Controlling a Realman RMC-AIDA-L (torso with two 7-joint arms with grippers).
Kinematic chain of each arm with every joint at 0, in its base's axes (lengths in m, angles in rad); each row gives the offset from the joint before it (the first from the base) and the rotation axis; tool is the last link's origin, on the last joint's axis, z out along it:
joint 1: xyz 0 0 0.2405 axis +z
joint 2: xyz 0 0 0 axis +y
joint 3: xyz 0 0 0.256 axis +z
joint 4: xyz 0 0 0 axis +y
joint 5: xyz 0 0 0.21 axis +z
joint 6: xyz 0 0 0 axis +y
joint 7: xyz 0 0 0.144 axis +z
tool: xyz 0 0 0
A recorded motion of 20 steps. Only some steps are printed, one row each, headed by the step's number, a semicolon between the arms.
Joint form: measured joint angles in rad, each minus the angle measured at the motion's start. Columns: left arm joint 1, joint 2, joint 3, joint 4, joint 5, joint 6, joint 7; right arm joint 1, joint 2, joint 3, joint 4, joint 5, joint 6, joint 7.
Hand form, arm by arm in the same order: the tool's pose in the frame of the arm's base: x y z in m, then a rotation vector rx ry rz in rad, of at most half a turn. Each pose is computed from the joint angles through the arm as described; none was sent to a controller.
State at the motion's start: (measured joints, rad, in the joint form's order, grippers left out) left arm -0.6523 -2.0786 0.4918 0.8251 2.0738 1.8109 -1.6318; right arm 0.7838 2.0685 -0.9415 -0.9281 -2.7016 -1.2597 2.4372
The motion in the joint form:
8: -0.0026 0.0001 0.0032 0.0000 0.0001 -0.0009 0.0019; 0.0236 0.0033 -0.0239 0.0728 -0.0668 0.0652 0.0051
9: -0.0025 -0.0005 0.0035 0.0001 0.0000 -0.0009 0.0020; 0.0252 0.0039 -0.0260 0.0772 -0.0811 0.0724 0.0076
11: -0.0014 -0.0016 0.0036 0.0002 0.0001 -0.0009 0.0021; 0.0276 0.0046 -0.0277 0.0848 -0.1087 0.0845 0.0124
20: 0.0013 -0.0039 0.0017 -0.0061 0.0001 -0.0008 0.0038; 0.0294 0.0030 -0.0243 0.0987 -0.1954 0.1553 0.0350
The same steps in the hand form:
8: -0.2105 0.3476 0.0472 -2.7940 -0.6471 -0.8739; 0.2362 0.4258 0.0125 -2.3100 1.1060 -0.3123
9: -0.2104 0.3475 0.0470 -2.7944 -0.6472 -0.8743; 0.2378 0.4262 0.0124 -2.3027 1.0992 -0.3277
11: -0.2106 0.3472 0.0466 -2.7943 -0.6490 -0.8750; 0.2410 0.4268 0.0127 -2.2876 1.0885 -0.3561
20: -0.2116 0.3460 0.0449 -2.7933 -0.6586 -0.8825; 0.2518 0.4337 0.0209 -2.2048 1.0399 -0.4086

